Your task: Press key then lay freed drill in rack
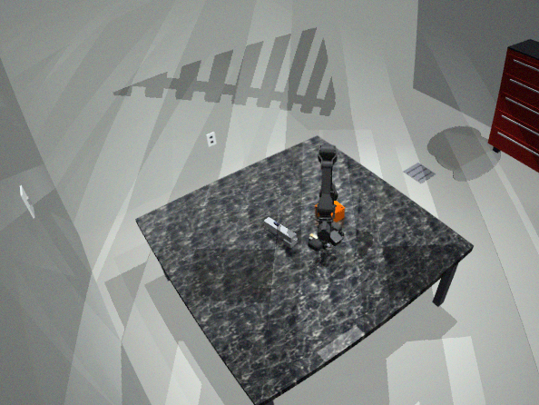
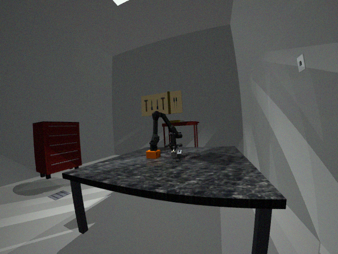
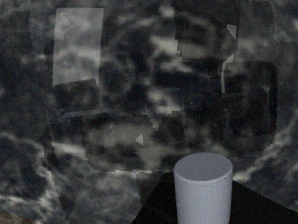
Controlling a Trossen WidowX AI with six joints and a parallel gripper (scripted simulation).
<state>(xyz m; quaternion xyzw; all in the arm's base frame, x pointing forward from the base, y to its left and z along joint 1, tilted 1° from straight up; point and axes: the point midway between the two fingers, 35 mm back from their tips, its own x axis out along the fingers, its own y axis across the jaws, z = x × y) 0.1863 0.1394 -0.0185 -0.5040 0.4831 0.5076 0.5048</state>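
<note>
Right now the dark block is 5 cm to the right of my gripper tip and 1 cm above it. From my gripper tip the other things lie so: dark key 8 cm ahead, 24 cm to the right, 4 cm above; grey metal block 8 cm ahead, 22 cm to the right, 3 cm above.
</note>
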